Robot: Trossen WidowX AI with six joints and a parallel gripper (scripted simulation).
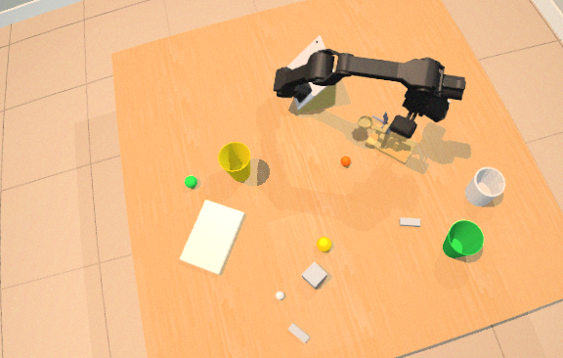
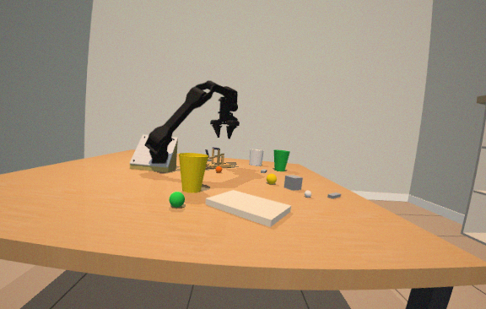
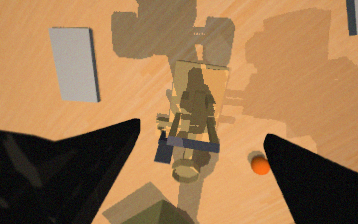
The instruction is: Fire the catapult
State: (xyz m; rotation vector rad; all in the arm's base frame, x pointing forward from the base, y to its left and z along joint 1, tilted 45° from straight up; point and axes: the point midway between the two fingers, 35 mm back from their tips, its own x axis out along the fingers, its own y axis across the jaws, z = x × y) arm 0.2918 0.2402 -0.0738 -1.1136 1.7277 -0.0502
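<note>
Now: gripper tip 10 mm past the orange ball, 180 mm to the left of it and 150 mm above it. The rest, counted from my gripper tip: green cup 350 mm ahead, 20 mm to the left, 130 mm below; then white mug 220 mm ahead, 170 mm to the left, 130 mm below; then wooden catapult 60 mm behind, 40 mm to the right, 110 mm below.
</note>
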